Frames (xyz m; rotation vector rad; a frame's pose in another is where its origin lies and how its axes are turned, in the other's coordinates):
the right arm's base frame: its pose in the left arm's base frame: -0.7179 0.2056 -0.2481 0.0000 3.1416 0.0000
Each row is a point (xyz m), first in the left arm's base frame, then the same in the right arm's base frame.
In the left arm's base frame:
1: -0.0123 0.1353 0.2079
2: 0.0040 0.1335 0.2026
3: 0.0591 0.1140 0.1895
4: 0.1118 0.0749 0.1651
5: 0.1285 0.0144 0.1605
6: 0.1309 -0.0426 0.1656
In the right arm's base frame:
1: -0.7056 -0.0703 -0.4560
2: -0.7219 -0.0721 -0.4507
3: -0.7770 -0.0916 -0.4376
4: -0.8297 -0.1307 -0.4132
5: -0.8464 -0.1912 -0.4086
6: -0.8488 -0.2482 -0.4137

